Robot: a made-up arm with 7 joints. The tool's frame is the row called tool.
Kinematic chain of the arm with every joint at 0, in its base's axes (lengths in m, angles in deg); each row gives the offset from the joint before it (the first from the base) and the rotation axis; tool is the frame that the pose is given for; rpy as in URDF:
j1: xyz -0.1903 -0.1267 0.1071 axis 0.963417 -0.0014 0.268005
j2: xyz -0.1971 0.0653 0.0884 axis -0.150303 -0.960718 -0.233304
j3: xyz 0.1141 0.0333 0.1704 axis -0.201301 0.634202 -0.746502
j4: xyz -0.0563 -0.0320 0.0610 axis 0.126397 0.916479 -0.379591
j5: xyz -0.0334 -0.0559 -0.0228 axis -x
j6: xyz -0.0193 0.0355 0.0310 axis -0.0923 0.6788 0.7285
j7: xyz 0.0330 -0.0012 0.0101 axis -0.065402 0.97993 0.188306
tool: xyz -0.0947 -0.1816 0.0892 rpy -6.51 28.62 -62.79
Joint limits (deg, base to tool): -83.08..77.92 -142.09..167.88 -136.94..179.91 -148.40..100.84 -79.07..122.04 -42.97..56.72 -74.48..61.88
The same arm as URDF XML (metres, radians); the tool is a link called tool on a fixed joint. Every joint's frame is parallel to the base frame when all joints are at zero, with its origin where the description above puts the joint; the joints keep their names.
<robot name="arm">
  <joint name="tool_joint" type="fixed">
    <parent link="link7"/>
    <child link="tool"/>
    <origin xyz="-0.0947 -0.1816 0.0892" rpy="-0.1136 0.4995 -1.0959"/>
  </joint>
  <joint name="j7" type="revolute">
    <parent link="link6"/>
    <child link="link7"/>
    <origin xyz="0.033 -0.0012 0.0101"/>
    <axis xyz="-0.065402 0.97993 0.188306"/>
    <limit lower="-1.2999" upper="1.08"/>
  </joint>
  <joint name="j6" type="revolute">
    <parent link="link5"/>
    <child link="link6"/>
    <origin xyz="-0.0193 0.0355 0.031"/>
    <axis xyz="-0.0923 0.6788 0.7285"/>
    <limit lower="-0.75" upper="0.99"/>
  </joint>
  <joint name="j5" type="revolute">
    <parent link="link4"/>
    <child link="link5"/>
    <origin xyz="-0.0334 -0.0559 -0.0228"/>
    <axis xyz="-1 0 0"/>
    <limit lower="-1.38" upper="2.13"/>
  </joint>
  <joint name="j4" type="revolute">
    <parent link="link3"/>
    <child link="link4"/>
    <origin xyz="-0.0563 -0.032 0.061"/>
    <axis xyz="0.126397 0.916479 -0.379591"/>
    <limit lower="-2.5901" upper="1.76"/>
  </joint>
  <joint name="j3" type="revolute">
    <parent link="link2"/>
    <child link="link3"/>
    <origin xyz="0.1141 0.0333 0.1704"/>
    <axis xyz="-0.201301 0.634202 -0.746502"/>
    <limit lower="-2.3901" upper="3.14"/>
  </joint>
  <joint name="j2" type="revolute">
    <parent link="link1"/>
    <child link="link2"/>
    <origin xyz="-0.1971 0.0653 0.0884"/>
    <axis xyz="-0.150303 -0.960718 -0.233304"/>
    <limit lower="-2.4799" upper="2.9301"/>
  </joint>
  <joint name="j1" type="revolute">
    <parent link="base"/>
    <child link="link1"/>
    <origin xyz="-0.1903 -0.1267 0.1071"/>
    <axis xyz="0.963417 -0.0014 0.268005"/>
    <limit lower="-1.45" upper="1.36"/>
  </joint>
  <link name="base"/>
  <link name="link1"/>
  <link name="link2"/>
  <link name="link3"/>
  <link name="link4"/>
  <link name="link5"/>
  <link name="link6"/>
  <link name="link7"/>
  <link name="tool"/>
</robot>

